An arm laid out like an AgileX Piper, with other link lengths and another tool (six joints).
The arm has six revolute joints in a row. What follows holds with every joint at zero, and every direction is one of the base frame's. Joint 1 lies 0.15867 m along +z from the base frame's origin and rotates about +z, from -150 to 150 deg. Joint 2 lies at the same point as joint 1 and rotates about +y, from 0 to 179.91 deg. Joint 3 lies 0.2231 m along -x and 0.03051 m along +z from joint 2 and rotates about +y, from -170 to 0 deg. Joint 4 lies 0.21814 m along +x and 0.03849 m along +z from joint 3 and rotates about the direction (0.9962, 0, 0.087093), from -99.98 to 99.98 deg. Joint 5 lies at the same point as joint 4 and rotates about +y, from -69.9 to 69.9 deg. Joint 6 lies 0.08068 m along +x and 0.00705 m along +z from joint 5 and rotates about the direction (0.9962, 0, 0.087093), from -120 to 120 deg. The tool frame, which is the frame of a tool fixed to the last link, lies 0.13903 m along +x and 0.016 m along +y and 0.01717 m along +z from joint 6; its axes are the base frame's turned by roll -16.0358, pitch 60.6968 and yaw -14.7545 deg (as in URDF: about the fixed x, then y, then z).
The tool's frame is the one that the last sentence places.
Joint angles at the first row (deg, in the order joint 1, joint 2, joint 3, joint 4, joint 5, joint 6):
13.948, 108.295, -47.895, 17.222, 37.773, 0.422
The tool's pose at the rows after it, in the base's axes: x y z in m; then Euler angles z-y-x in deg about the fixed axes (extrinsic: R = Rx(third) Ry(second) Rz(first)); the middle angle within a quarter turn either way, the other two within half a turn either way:
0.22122, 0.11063, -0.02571, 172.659, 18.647, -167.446
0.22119, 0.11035, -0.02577, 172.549, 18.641, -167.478
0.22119, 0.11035, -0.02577, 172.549, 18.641, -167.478
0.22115, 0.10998, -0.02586, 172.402, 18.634, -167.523
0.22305, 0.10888, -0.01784, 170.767, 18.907, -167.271
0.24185, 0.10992, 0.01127, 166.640, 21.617, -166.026
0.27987, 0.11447, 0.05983, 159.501, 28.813, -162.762
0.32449, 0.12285, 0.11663, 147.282, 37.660, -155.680
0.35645, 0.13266, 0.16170, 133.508, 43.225, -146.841
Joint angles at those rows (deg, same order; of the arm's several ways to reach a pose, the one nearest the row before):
13.949, 108.542, -47.894, 17.222, 37.679, 0.423
13.947, 108.541, -47.895, 17.099, 37.681, 0.421
13.947, 108.541, -47.895, 17.099, 37.681, 0.421
13.948, 108.541, -47.894, 16.931, 37.679, 0.422
13.947, 106.938, -48.551, 15.511, 39.492, 0.420
13.949, 102.969, -53.095, 12.457, 44.778, 0.423
14.037, 98.344, -61.078, 9.553, 49.251, -1.322
14.035, 95.854, -70.876, 8.219, 50.642, -7.188
14.035, 95.628, -78.913, 8.738, 50.170, -14.602

